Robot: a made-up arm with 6 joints. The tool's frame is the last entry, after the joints.
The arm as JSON. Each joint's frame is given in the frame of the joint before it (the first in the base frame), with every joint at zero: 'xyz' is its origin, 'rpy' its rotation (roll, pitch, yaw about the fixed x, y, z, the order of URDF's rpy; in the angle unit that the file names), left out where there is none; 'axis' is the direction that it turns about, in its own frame. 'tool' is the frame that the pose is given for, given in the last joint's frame.
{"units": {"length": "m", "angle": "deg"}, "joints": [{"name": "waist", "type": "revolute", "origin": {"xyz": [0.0, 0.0, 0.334]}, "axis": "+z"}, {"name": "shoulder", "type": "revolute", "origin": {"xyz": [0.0, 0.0, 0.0], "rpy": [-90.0, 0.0, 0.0]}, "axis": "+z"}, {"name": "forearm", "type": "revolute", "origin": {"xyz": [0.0, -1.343, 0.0], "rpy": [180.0, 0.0, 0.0]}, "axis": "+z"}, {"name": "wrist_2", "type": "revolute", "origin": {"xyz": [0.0, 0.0, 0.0], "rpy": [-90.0, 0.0, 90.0]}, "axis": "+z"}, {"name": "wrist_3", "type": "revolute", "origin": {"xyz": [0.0, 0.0, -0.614], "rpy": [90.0, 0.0, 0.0]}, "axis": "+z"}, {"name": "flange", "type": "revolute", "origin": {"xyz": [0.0, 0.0, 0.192], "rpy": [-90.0, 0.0, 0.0]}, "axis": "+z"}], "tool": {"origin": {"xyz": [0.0, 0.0, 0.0], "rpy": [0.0, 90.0, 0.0]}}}
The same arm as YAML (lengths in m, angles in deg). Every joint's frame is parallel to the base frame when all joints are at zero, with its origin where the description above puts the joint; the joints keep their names.
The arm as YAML. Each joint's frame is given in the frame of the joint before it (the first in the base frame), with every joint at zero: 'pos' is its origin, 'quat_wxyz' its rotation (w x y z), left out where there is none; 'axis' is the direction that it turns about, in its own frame. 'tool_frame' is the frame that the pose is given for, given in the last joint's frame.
length_unit: m
angle_unit: deg
joints:
  - joint: waist
    pos: [0.0, 0.0, 0.334]
    axis: [0.0, 0.0, 1.0]
  - joint: shoulder
    pos: [0.0, 0.0, 0.0]
    axis: [0.0, 1.0, 0.0]
  - joint: forearm
    pos: [0.0, 0.0, 1.343]
    axis: [0.0, -1.0, 0.0]
  - joint: wrist_2
    pos: [0.0, 0.0, 0.0]
    axis: [-1.0, 0.0, 0.0]
  - joint: wrist_3
    pos: [0.614, 0.0, 0.0]
    axis: [0.0, -1.0, 0.0]
  - joint: flange
    pos: [0.0, -0.192, 0.0]
    axis: [-1.0, 0.0, 0.0]
tool_frame:
  pos: [0.0, 0.0, 0.0]

